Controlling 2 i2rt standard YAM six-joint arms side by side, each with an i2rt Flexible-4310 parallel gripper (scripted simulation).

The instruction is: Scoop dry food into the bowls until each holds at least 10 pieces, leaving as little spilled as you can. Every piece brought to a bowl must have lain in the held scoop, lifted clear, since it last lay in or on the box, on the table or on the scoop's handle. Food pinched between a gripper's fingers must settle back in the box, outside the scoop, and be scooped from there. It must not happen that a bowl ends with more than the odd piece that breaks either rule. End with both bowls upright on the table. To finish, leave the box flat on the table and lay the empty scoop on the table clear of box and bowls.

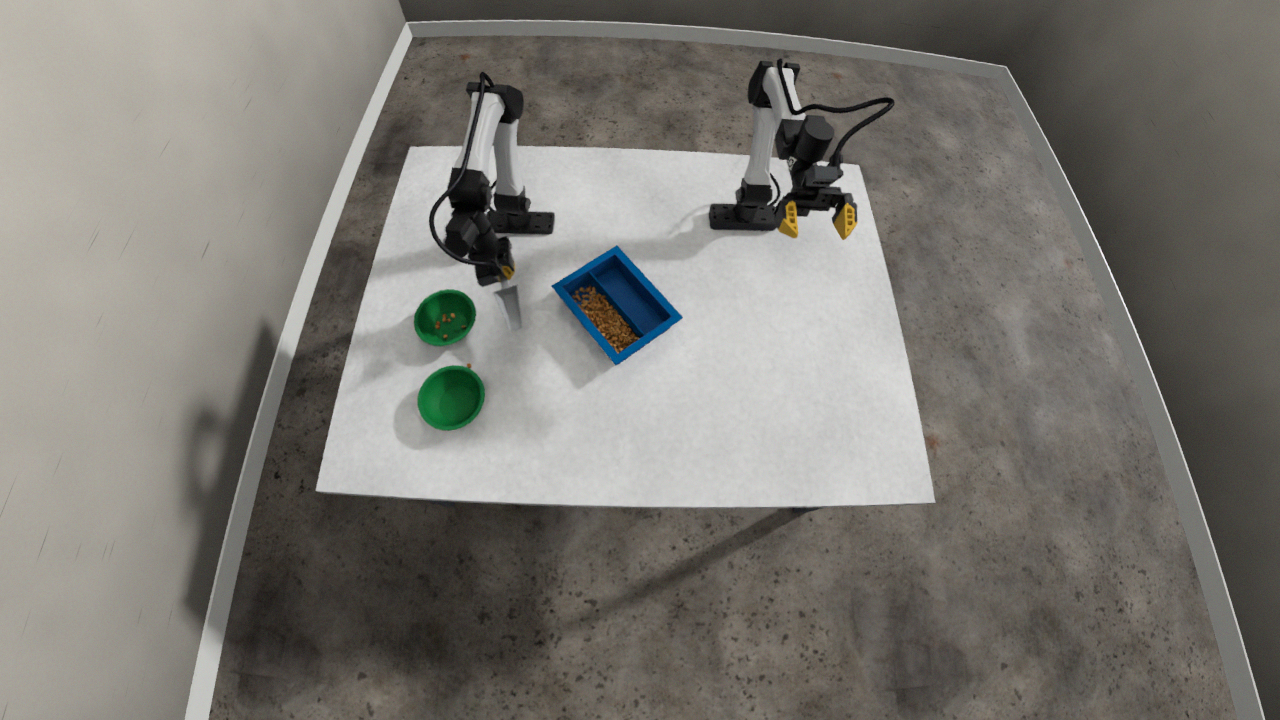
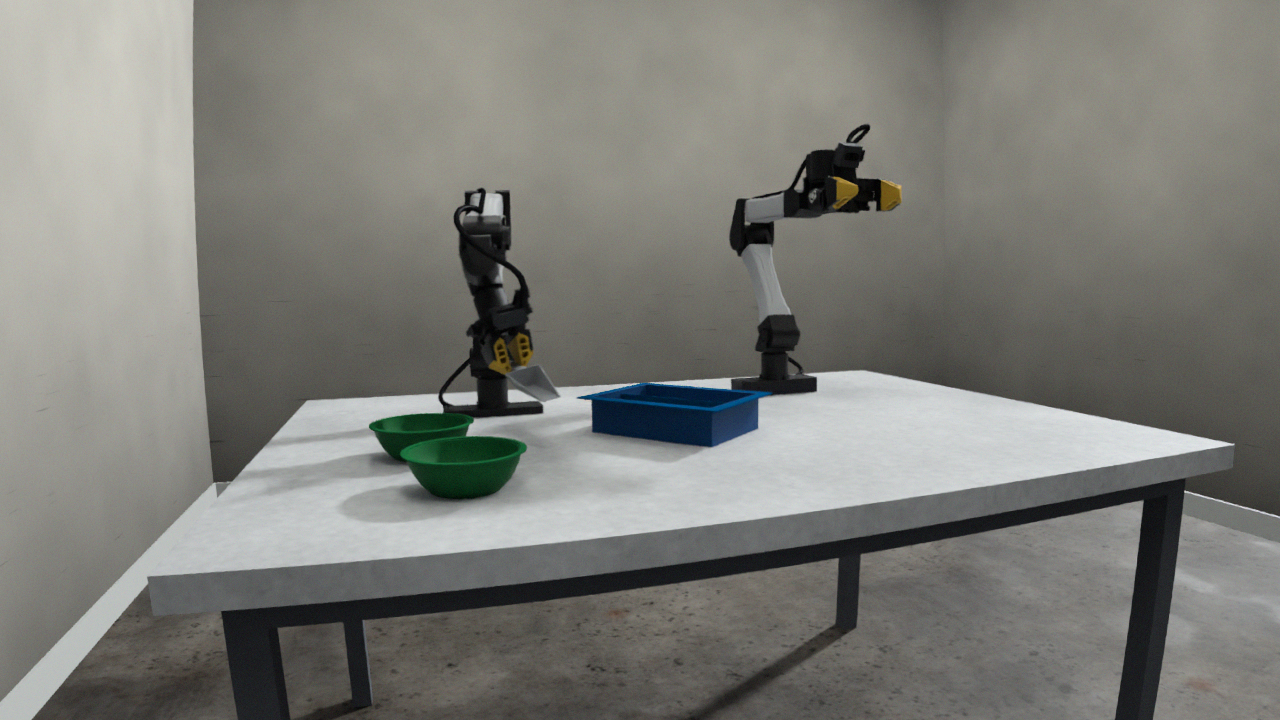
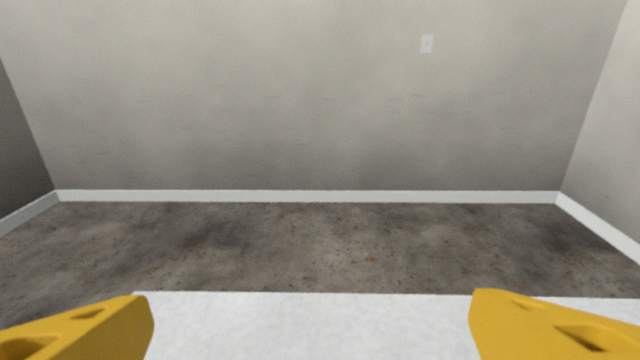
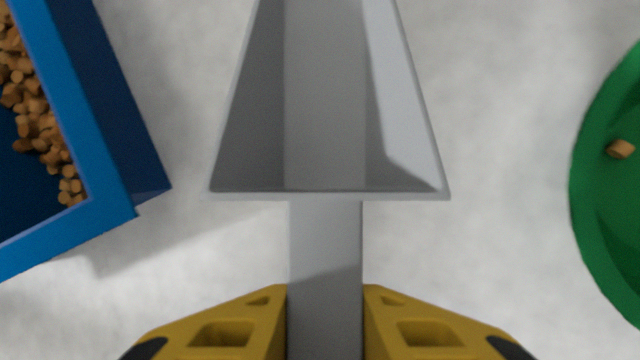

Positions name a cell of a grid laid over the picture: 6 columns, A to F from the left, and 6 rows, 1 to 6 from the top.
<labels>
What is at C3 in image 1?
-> A grey scoop.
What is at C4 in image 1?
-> A green bowl.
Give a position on a green bowl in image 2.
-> At C4
</labels>
